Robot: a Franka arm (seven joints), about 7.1 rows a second.
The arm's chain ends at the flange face. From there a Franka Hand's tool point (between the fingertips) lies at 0.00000 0.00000 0.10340 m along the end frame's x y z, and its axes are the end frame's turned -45 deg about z.
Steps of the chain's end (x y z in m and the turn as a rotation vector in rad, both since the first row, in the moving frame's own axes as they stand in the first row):
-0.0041 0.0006 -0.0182 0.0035 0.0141 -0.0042
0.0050 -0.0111 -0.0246 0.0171 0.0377 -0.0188
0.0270 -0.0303 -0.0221 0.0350 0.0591 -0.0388
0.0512 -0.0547 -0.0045 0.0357 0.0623 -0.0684
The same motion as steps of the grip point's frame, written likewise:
-0.0020 -0.0017 -0.0182 -0.0075 0.0124 -0.0042
0.0154 -0.0028 -0.0247 -0.0146 0.0387 -0.0188
0.0474 -0.0007 -0.0223 -0.0170 0.0665 -0.0388
0.0821 -0.0008 -0.0048 -0.0188 0.0693 -0.0684

